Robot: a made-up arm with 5 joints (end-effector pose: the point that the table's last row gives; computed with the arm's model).
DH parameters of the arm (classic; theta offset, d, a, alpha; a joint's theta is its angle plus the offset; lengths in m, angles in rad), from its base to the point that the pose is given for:
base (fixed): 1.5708 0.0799 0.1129 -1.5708
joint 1: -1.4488 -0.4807 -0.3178 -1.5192
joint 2: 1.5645 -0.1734 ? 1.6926
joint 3: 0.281 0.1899 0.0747 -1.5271
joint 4: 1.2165 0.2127 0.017 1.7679
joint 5: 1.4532 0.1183 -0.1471 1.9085
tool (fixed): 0.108 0.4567 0 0
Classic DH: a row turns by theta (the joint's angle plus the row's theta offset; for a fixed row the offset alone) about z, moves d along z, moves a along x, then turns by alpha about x.
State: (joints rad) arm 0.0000 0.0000 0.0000 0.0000 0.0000
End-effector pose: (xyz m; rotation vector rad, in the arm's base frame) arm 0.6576 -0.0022 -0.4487 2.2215 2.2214 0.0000
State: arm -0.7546 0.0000 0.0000 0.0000 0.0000
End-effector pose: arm 0.6576 0.3911 -0.3841 -1.7802 -1.7802 -0.7054
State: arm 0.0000 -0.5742 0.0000 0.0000 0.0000
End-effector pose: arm 0.7495 0.0183 -0.3203 1.8394 1.9763 0.5874
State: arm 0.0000 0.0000 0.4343 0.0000 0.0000
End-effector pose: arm 0.6058 0.0452 -0.4487 -1.6907 -2.6479 0.0000
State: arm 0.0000 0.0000 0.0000 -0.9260 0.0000
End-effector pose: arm 0.9516 0.0886 -0.2137 1.8119 1.7346 1.1248
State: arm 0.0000 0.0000 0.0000 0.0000 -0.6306
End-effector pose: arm 0.6261 -0.2328 -0.2887 2.0515 1.6513 -0.5051
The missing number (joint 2, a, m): 0.0347
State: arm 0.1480 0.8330 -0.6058 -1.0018 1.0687
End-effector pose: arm 1.0304 0.0798 -0.5856 -2.1138 -1.9583 -0.9020
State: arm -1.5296 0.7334 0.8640 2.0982 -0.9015
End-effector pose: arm 0.8685 0.3044 -0.2578 -0.6328 2.2861 -0.4061
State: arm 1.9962 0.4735 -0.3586 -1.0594 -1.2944
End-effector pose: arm 0.5340 0.0744 0.5638 0.1600 -0.2291 -0.4430
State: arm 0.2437 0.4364 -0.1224 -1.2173 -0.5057
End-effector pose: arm 0.8933 -0.2667 -0.2308 1.9982 1.1421 0.3286
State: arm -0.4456 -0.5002 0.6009 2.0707 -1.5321
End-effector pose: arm 0.6551 -0.0362 0.1275 0.0409 1.1407 -1.6134
